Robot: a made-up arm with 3 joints. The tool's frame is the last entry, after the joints.
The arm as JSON. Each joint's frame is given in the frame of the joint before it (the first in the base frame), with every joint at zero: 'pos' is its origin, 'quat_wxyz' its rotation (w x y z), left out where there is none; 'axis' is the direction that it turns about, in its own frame. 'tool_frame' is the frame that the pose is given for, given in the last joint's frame.
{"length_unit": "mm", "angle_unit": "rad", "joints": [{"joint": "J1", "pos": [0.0, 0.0, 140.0], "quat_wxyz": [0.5, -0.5, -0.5, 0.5], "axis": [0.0, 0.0, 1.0]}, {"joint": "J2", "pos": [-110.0, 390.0, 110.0], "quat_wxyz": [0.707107, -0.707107, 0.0, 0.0], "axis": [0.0, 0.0, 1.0]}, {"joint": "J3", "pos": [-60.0, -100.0, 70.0], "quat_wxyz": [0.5, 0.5, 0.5, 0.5], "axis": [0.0, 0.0, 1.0]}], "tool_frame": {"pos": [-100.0, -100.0, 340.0], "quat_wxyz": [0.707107, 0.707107, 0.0, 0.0]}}
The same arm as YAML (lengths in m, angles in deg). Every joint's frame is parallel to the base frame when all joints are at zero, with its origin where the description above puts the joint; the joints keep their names.
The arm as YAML. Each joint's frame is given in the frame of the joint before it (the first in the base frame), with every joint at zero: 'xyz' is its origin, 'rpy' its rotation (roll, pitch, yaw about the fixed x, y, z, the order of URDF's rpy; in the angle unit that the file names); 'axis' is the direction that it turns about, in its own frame. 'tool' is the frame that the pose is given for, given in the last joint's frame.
units:
  length: m
  angle: deg
joints:
  - name: J1
    type: revolute
    origin:
      xyz: [0.0, 0.0, 0.14]
      rpy: [0.0, 0.0, 0.0]
    axis: "-x"
  - name: J2
    type: revolute
    origin:
      xyz: [-0.11, -0.11, -0.39]
      rpy: [0.0, 0.0, 0.0]
    axis: "-z"
  - name: J3
    type: revolute
    origin:
      xyz: [-0.1, -0.06, -0.07]
      rpy: [0.0, 0.0, 0.0]
    axis: "+y"
tool:
  origin:
    xyz: [-0.1, 0.34, 0.1]
    rpy: [0.0, 0.0, 0.0]

